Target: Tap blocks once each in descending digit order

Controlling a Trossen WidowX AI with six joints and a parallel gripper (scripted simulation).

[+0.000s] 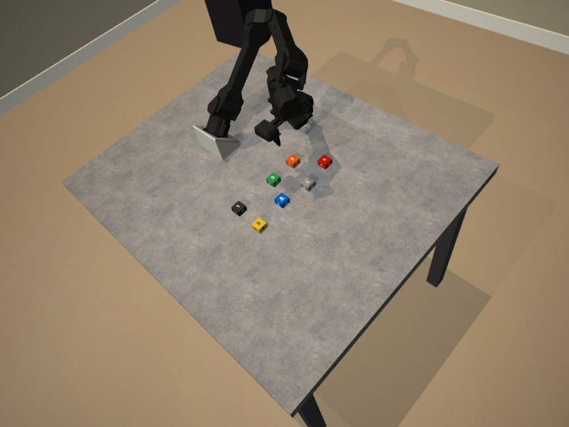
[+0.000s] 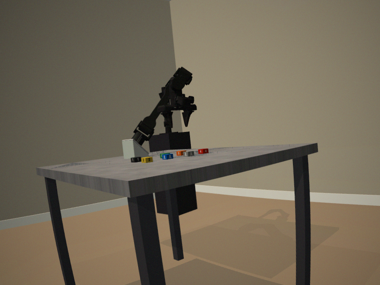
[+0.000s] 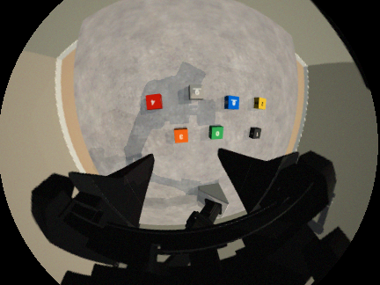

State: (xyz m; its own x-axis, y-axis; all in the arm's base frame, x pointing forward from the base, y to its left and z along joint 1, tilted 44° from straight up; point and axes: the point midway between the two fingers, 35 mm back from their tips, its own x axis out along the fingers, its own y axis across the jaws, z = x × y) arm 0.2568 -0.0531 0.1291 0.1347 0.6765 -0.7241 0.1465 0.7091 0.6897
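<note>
Now: gripper tip 110 mm above the grey block, 90 mm short of it and 50 mm to the left of it. From my gripper tip the other things lie so: green block 110 mm below, 90 mm to the right, 20 mm behind; orange block 110 mm below, 10 mm to the left, 10 mm behind; red block 110 mm below, 80 mm ahead, 50 mm to the left.
</note>
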